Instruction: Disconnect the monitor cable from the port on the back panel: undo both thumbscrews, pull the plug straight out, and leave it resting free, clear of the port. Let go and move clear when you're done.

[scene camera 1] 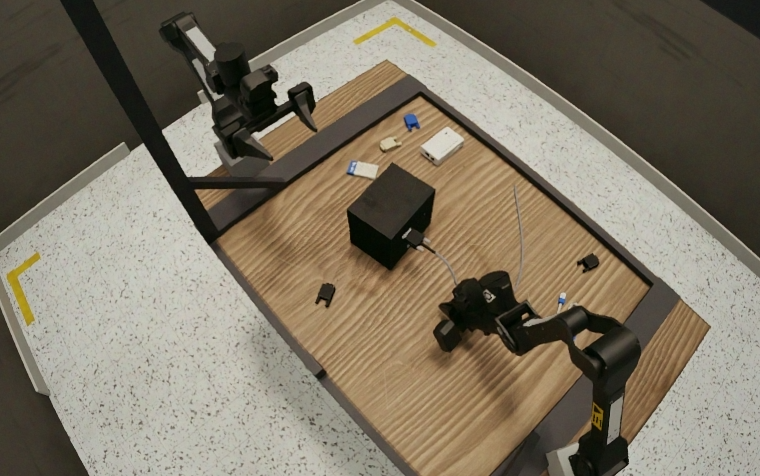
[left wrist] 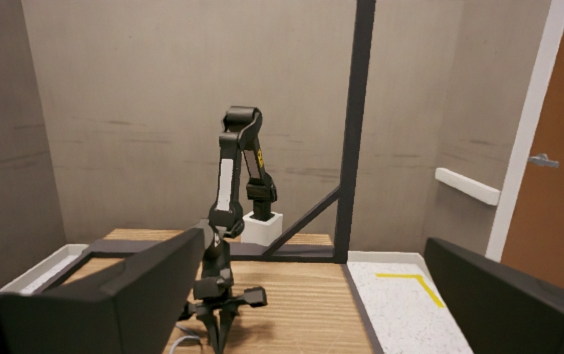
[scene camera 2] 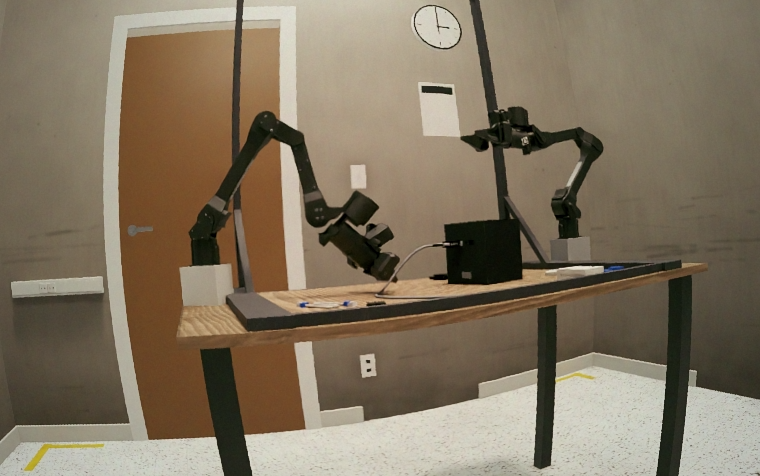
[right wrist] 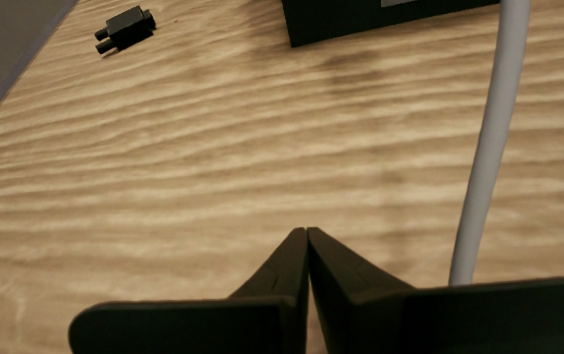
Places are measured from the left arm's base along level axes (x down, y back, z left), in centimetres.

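Pixels of known places: left gripper, between the fingertips: (scene camera 1: 294,144) (left wrist: 314,243) (scene camera 2: 467,135); right gripper, between the fingertips: (scene camera 1: 439,306) (scene camera 2: 396,281) (right wrist: 305,238); right arm's base, origin of its link: (scene camera 1: 587,466) (left wrist: 262,216) (scene camera 2: 205,265).
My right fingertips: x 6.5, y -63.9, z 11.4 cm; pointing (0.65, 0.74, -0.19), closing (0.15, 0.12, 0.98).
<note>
Ahead of a thing's pixels: the offset from my right fingertips to its middle. "spot": to the spot under its first point.
A black box @(dx -5.4, dy +21.7, dz +4.8 cm) (scene camera 1: 390,201) (scene camera 2: 493,249) (right wrist: 340,22) stands on the table. The black plug @(dx -7.9, dy +11.7, dz +4.2 cm) (scene camera 1: 413,237) (scene camera 2: 455,243) sits against its back panel, with pale thumbscrews @(spot: dx -8.3, dy +10.4, dz +4.6 cm) (scene camera 1: 426,245) beside the cable exit; whether they are loose cannot be told. The grey cable @(spot: dx -7.2, dy +3.8, dz +5.0 cm) (scene camera 1: 448,267) (scene camera 2: 409,257) (left wrist: 186,337) (right wrist: 487,150) arches down to the table. My right gripper (scene camera 1: 443,307) (scene camera 2: 392,278) (left wrist: 218,349) (right wrist: 305,238) is shut and empty, pointing down low over the table, apart from the plug, with the cable to its right in the right wrist view. My left gripper (scene camera 1: 293,145) (scene camera 2: 475,140) (left wrist: 314,243) is open and empty, raised high.
Loose black connectors @(dx +1.3, dy +19.2, dz -17.2 cm) (scene camera 1: 325,294) @(dx +1.3, dy -16.6, dz +36.2 cm) (scene camera 1: 588,261) (right wrist: 130,27) lie on the table. A blue connector @(dx +1.3, dy +44.6, dz +32.0 cm) (scene camera 1: 411,121), a beige connector @(dx +1.3, dy +42.5, dz +22.1 cm) (scene camera 1: 389,144), a white box @(dx +0.6, dy +32.6, dz +32.3 cm) (scene camera 1: 441,145) (scene camera 2: 580,271) and a blue-and-white piece @(dx +1.6, dy +40.7, dz +11.2 cm) (scene camera 1: 362,169) lie beyond the black box. A blue-tipped lead @(dx +1.6, dy -22.0, dz +20.8 cm) (scene camera 1: 562,299) (scene camera 2: 326,304) lies near the right arm.
</note>
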